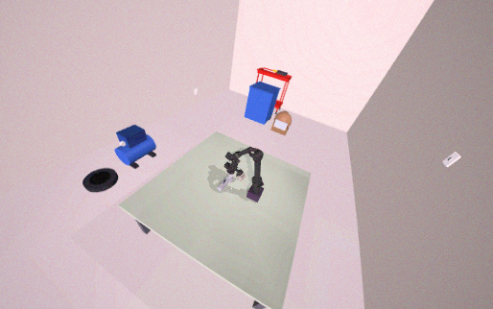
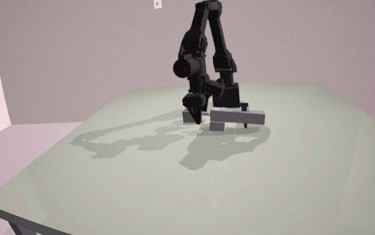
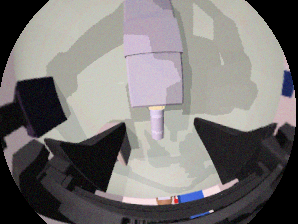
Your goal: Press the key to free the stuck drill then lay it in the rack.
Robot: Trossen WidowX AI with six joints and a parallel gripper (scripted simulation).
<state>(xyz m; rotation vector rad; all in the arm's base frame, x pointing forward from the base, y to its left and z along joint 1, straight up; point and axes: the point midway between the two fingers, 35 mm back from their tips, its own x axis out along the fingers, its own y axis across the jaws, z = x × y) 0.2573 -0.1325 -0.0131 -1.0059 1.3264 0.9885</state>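
Right now the drill is 10 mm ahead of my gripper tip, 60 mm to the left of it and 10 mm above it. Round my gripper tip: rack (90 mm behind, 20 mm to the right, 10 mm below); then dark blue key (40 mm ahead, 140 mm to the left, 20 mm above); then lavender block (30 mm ahead, 110 mm to the left).
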